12 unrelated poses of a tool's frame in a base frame.
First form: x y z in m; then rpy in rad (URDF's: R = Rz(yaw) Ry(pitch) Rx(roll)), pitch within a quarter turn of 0, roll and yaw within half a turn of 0.
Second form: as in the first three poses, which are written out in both.
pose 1, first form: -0.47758 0.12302 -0.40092 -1.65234 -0.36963 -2.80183
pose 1, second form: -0.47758 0.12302 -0.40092 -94.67 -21.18 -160.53
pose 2, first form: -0.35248 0.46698 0.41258 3.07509 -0.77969 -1.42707
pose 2, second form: -0.35248 0.46698 0.41258 176.19 -44.67 -81.77
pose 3, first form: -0.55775 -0.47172 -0.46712 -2.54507 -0.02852 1.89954
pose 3, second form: -0.55775 -0.47172 -0.46712 -145.82 -1.63 108.84
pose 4, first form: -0.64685 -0.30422 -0.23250 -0.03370 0.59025 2.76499
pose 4, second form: -0.64685 -0.30422 -0.23250 -1.93 33.82 158.42
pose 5, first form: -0.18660 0.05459 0.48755 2.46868 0.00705 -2.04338
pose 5, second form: -0.18660 0.05459 0.48755 141.44 0.40 -117.08
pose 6, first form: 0.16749 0.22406 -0.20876 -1.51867 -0.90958 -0.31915
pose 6, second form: 0.16749 0.22406 -0.20876 -87.01 -52.12 -18.29
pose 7, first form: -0.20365 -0.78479 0.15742 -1.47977 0.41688 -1.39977
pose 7, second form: -0.20365 -0.78479 0.15742 -84.78 23.89 -80.20
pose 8, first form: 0.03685 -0.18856 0.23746 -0.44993 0.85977 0.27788
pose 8, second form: 0.03685 -0.18856 0.23746 -25.78 49.26 15.92
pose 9, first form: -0.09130 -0.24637 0.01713 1.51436 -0.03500 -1.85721
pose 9, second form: -0.09130 -0.24637 0.01713 86.77 -2.01 -106.41
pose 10, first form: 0.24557 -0.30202 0.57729 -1.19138 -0.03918 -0.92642
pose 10, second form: 0.24557 -0.30202 0.57729 -68.26 -2.24 -53.08
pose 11, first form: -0.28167 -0.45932 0.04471 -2.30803 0.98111 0.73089
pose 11, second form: -0.28167 -0.45932 0.04471 -132.24 56.21 41.88
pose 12, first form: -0.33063 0.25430 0.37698 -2.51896 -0.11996 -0.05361
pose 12, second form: -0.33063 0.25430 0.37698 -144.33 -6.87 -3.07
